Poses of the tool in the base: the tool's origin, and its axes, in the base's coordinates. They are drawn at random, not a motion.
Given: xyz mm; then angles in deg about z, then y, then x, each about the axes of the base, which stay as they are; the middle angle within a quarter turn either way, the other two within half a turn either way.
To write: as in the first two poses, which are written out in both.
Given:
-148 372 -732 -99.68 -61.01 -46.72
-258 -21 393 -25.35 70.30 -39.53
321 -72 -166 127.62 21.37 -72.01
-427 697 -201 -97.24 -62.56 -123.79
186 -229 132 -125.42 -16.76 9.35
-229 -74 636 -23.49 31.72 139.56
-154 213 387 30.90 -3.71 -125.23
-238 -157 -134 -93.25 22.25 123.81
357 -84 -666 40.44 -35.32 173.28
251 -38 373 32.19 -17.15 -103.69
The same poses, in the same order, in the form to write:
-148 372 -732 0.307 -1.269 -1.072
-258 -21 393 -0.863 1.039 -0.797
321 -72 -166 -0.298 1.446 1.646
-427 697 -201 -0.727 -1.679 0.002
186 -229 132 0.412 0.013 -2.188
-229 -74 636 2.210 0.706 0.469
-154 213 387 -2.139 0.553 0.374
-238 -157 -134 1.312 1.717 -0.544
357 -84 -666 2.537 -0.989 -0.758
251 -38 373 -1.825 0.300 0.666

